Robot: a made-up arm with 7 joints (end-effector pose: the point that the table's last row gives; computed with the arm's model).
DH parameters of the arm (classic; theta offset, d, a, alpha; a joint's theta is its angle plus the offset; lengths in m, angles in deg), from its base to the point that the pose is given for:
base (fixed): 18.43 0 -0.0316 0
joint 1: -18.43 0.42 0.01 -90
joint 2: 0 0 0.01 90
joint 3: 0 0.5 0.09 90
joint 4: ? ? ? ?
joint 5: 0 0.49 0.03 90
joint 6: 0 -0.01 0.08 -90
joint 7: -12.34 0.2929 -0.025 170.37
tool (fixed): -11.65 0.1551 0 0
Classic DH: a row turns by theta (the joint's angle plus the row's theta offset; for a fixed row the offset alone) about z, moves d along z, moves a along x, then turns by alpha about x.
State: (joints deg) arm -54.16 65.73 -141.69 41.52 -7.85 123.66 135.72
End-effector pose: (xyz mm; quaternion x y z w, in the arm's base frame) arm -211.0 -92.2 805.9 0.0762 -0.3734 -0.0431 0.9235
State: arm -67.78 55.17 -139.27 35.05 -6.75 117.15 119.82
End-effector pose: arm -261.2 29.7 728.8 -0.0922 -0.4463 0.0242 0.8898
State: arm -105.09 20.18 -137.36 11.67 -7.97 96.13 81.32
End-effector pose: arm -88.8 200.6 435.0 -0.5979 -0.2661 0.2004 0.7291
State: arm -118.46 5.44 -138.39 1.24 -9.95 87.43 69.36
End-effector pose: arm -14.3 121.6 348.8 -0.7116 -0.0717 0.2657 0.6464
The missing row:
joint 4: 0 0.06 0.14 90
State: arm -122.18 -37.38 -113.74 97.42 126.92 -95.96 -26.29
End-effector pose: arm -20.9 743.8 666.6 -0.0382 -0.1945 -0.2564 0.9460
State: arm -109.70 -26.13 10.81 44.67 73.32 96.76 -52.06
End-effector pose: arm -27.6 -417.3 816.5 0.2412 -0.4804 -0.4356 0.7220
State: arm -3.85 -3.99 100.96 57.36 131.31 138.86 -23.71
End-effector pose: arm -122.5 531.3 856.9 0.5533 0.7175 0.4040 0.1259
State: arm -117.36 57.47 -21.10 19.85 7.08 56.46 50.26
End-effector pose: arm -253.9 -72.8 75.7 -0.3758 -0.6575 0.6418 0.1208
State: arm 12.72 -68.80 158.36 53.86 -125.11 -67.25 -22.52
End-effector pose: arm -438.2 12.6 34.3 -0.2370 -0.4590 -0.3569 0.7783
